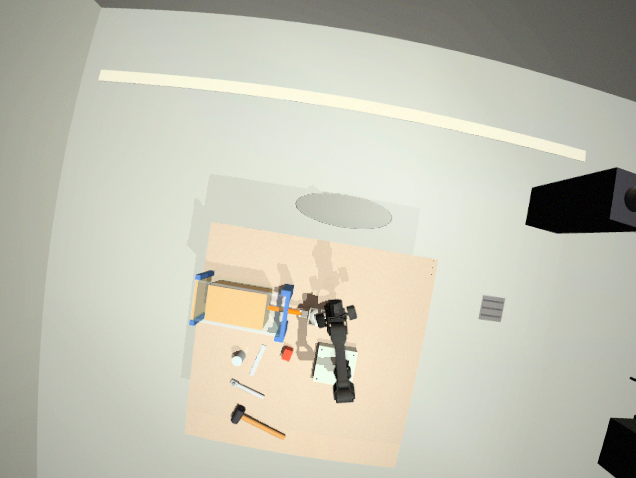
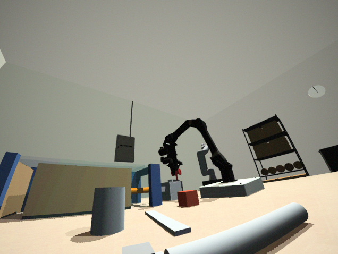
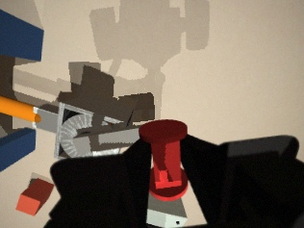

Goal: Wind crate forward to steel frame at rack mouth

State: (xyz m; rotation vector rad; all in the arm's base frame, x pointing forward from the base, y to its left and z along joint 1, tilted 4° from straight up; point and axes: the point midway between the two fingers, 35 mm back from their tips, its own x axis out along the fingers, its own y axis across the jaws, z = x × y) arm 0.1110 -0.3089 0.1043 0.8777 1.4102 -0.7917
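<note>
My gripper tip is 10 mm to the right of the red knob and 10 mm past it. From my gripper tip the other things lie so: winch crank handle (30 mm to the left, 30 mm below, 30 mm ahead); winch (100 mm below, 60 mm to the left, 60 mm ahead); blue frame (240 mm ahead, 80 mm to the left, 20 mm below).
</note>
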